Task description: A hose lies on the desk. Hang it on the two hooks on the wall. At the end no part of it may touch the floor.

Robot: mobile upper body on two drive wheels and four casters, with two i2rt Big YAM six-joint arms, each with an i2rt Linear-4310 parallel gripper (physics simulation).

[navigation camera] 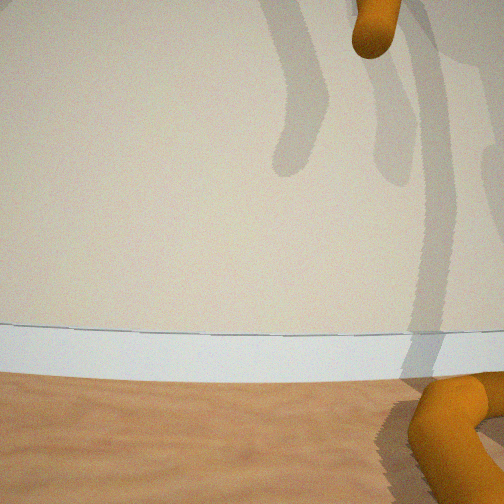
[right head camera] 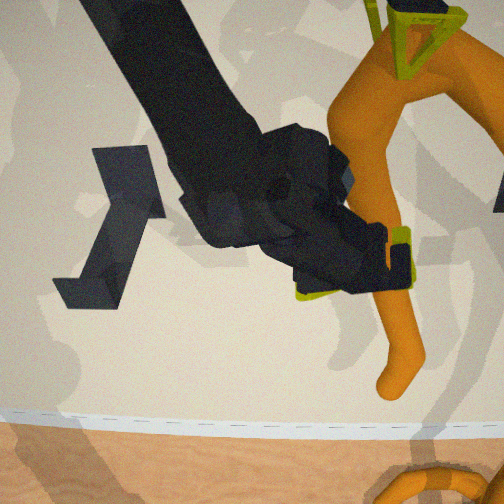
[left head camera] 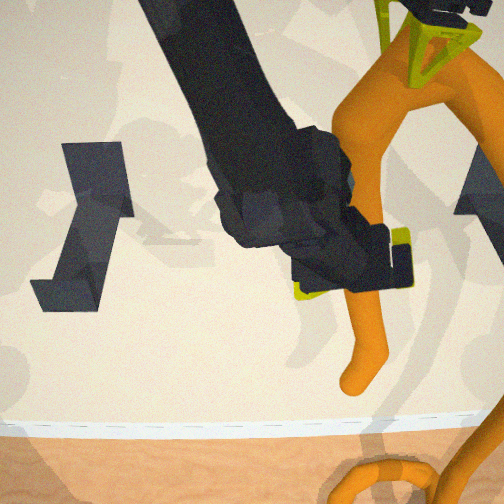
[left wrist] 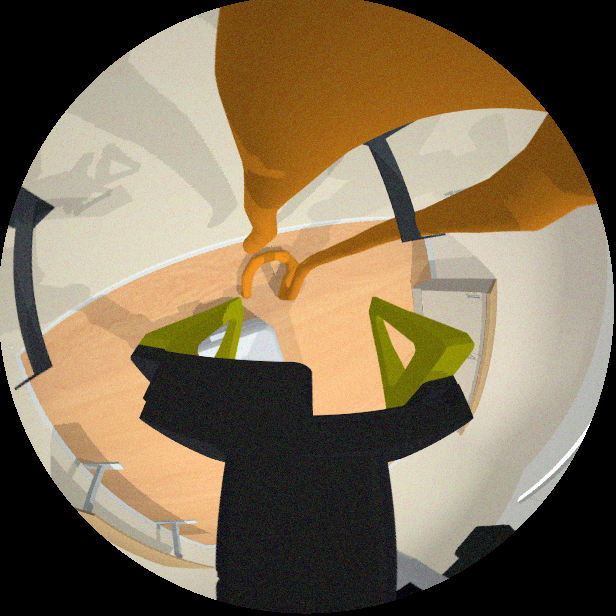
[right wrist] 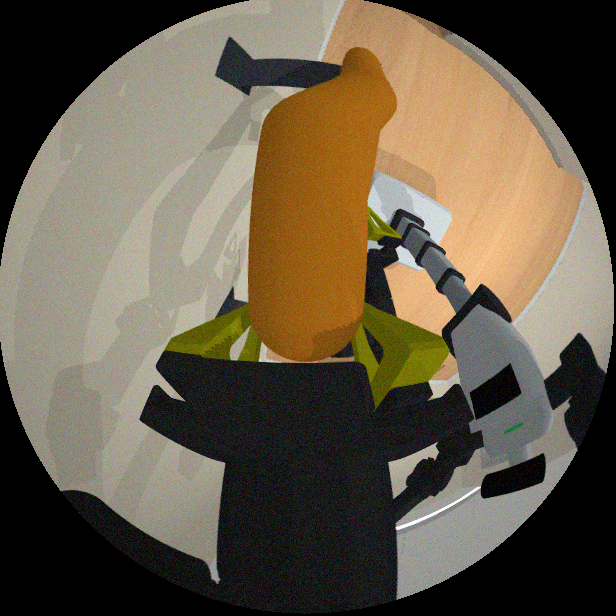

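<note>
The orange hose point(left head camera: 372, 130) hangs in front of the wall from my right gripper point(left head camera: 406, 60), which is shut on it at the top of both head views and in the right wrist view point(right wrist: 307, 339). One short end point(left head camera: 364, 350) hangs free above the floor. The other side runs down at the right to a loop lying on the floor point(left head camera: 392, 475). My left gripper point(left head camera: 357, 262) is open and empty, level with the short hanging part; in the left wrist view point(left wrist: 304, 310) the hose point(left wrist: 321, 114) is beyond its fingertips. Two dark hooks are on the wall, one at the left point(left head camera: 82, 225) and one at the right point(left head camera: 482, 200).
A white baseboard point(left head camera: 200, 429) runs along the wall above the wooden floor point(left head camera: 150, 470). The navigation view shows the free hose end point(navigation camera: 375, 25) and the hose part on the floor point(navigation camera: 450, 430). A desk or cabinet point(left wrist: 459, 321) stands at the right in the left wrist view.
</note>
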